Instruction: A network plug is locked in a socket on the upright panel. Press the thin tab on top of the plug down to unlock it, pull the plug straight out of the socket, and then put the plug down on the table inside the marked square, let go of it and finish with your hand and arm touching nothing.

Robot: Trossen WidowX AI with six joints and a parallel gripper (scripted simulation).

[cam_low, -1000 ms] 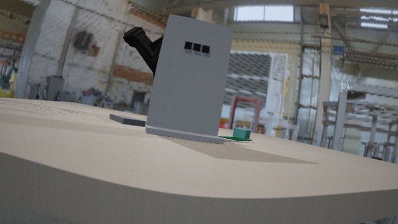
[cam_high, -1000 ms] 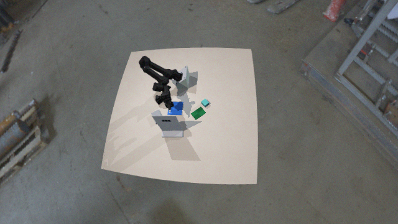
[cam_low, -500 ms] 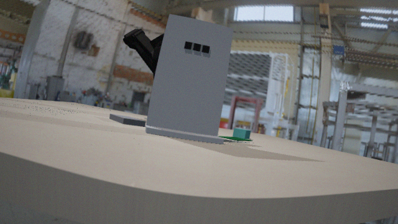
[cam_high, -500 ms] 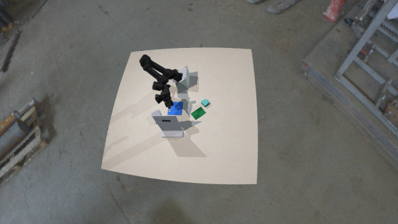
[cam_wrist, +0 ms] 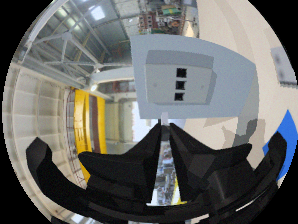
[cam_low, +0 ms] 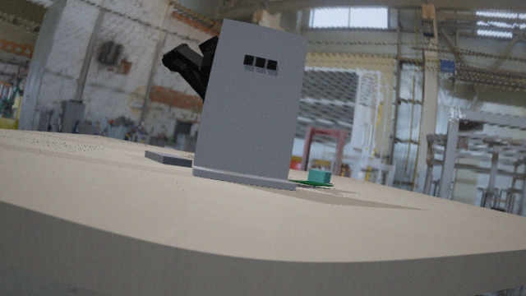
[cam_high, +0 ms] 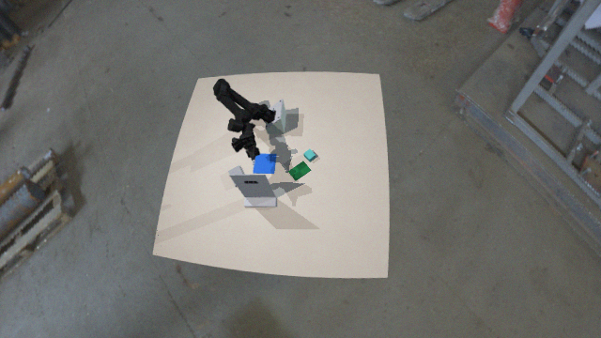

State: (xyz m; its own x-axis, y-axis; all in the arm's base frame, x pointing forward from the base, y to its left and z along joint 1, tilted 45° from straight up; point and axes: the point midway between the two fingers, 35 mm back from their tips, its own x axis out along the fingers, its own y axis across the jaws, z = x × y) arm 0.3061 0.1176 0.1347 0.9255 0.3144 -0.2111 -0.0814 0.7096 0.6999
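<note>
The blue marked square lies 11 cm behind my gripper tip, 1 cm to the right of it and 24 cm below it. From my gripper tip the other things lie so: grey upright panel: 10 cm ahead, 11 cm below; then network plug: right at my gripper tip; then grey plate: 2 cm behind, 15 cm to the right, 24 cm below.
</note>
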